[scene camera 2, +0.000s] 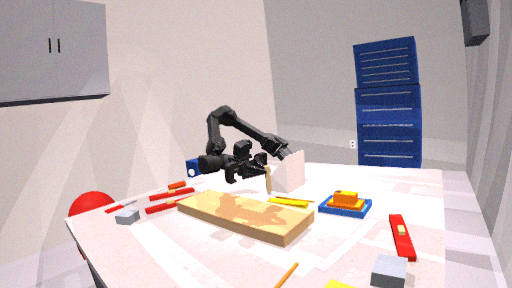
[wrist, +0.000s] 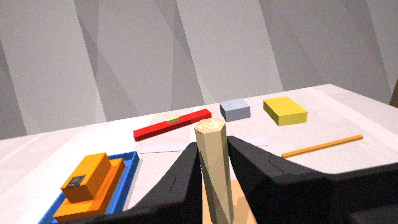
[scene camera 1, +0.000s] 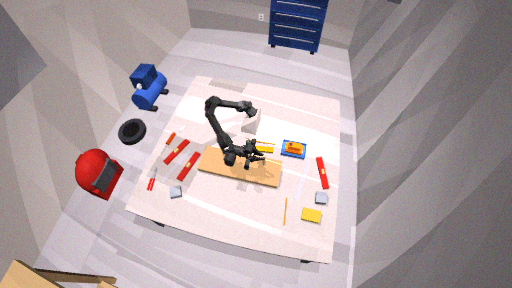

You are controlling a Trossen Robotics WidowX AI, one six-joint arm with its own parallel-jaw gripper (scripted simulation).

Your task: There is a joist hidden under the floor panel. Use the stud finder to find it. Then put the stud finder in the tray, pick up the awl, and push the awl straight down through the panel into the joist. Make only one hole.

Scene:
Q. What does my gripper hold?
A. An awl.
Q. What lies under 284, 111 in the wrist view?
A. A yellow block.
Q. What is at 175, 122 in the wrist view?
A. A red level.

